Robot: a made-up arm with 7 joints.
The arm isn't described. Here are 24 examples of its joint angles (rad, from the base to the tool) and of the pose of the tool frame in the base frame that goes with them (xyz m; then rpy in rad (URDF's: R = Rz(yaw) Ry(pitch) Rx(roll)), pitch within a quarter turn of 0, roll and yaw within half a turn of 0).
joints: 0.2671 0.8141 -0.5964 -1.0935 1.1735 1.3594 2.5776
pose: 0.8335 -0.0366 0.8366 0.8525 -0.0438 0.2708
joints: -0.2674 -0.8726 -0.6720 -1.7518 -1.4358 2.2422 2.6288
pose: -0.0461 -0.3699 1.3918 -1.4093 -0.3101 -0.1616
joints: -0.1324 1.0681 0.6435 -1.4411 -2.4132 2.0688 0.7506
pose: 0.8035 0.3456 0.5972 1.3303 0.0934 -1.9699
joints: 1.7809 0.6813 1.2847 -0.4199 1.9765 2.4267 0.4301
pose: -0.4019 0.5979 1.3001 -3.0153 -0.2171 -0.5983
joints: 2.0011 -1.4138 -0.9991 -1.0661 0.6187 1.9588 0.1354
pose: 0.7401 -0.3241 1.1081 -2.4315 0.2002 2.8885
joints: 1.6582 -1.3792 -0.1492 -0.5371 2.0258 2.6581 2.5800
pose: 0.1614 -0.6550 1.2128 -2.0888 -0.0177 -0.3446
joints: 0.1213 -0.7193 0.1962 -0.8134 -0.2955 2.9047 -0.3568
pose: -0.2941 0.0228 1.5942 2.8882 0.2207 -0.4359
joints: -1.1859 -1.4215 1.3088 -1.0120 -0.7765 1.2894 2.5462
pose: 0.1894 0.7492 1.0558 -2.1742 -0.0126 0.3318
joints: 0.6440 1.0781 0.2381 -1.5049 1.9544 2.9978 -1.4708
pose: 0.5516 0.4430 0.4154 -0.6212 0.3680 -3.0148
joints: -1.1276 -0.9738 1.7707 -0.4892 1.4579 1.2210 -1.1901
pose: -0.0501 0.8117 1.1249 -0.0239 0.3368 -0.3371
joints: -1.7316 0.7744 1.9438 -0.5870 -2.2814 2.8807 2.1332
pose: 0.1853 -0.4684 1.4302 -2.2467 0.1844 0.2838
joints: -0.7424 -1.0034 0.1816 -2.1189 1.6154 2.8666 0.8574
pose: 0.1828 -0.1371 1.2886 -2.0376 -0.5601 1.5571
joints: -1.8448 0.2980 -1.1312 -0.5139 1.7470 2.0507 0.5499
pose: -0.4055 -0.2761 1.4981 -1.7989 0.3300 -0.0489
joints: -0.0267 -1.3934 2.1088 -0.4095 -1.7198 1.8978 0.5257
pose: -0.8650 0.1877 0.8320 2.6004 -0.0847 0.2345
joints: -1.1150 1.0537 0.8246 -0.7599 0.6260 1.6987 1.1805
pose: 0.6497 -0.6092 0.8123 -0.9497 -1.1215 1.8654
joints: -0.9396 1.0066 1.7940 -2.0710 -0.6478 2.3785 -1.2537
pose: 0.6292 0.2940 1.0122 0.5958 0.5195 -0.7101
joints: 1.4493 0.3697 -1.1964 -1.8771 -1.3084 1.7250 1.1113
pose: 0.6986 0.2792 1.0037 1.6232 0.6786 -2.8037
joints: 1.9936 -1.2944 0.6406 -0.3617 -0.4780 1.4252 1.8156
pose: 0.2681 -0.6519 1.1957 -2.3970 0.0610 -2.6438
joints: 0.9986 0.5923 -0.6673 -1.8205 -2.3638 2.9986 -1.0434
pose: 0.5819 0.3743 0.6639 -0.8475 -0.6711 1.1331
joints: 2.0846 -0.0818 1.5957 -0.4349 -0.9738 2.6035 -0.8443
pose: -0.0685 -0.1509 1.6347 2.3360 0.1093 1.6804
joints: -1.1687 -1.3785 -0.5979 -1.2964 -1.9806 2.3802 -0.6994
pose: -0.4165 0.3307 1.4094 1.8821 0.6532 1.7159
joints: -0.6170 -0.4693 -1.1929 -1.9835 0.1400 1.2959 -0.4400
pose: -0.2183 -0.5426 0.9721 -0.7398 -0.1497 1.9890
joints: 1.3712 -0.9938 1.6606 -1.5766 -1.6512 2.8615 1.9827
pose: -0.6425 -0.3115 0.9373 1.8418 0.8980 1.4950
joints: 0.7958 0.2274 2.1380 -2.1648 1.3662 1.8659 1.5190
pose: -0.4888 0.1895 0.8978 1.2625 -1.1593 3.0564
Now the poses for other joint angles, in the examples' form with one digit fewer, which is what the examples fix.
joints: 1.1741 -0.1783 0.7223 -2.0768 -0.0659 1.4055 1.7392
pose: -0.091 0.586 0.992 0.508 0.263 -2.949
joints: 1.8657 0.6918 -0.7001 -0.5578 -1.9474 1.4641 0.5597
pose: -0.022 0.759 1.332 2.739 0.804 -1.152
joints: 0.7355 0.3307 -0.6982 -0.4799 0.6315 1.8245 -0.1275
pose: 0.556 0.180 1.503 -0.235 1.089 -2.762
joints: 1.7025 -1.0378 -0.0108 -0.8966 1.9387 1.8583 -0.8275
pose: 0.075 -0.340 1.578 1.863 0.584 2.265
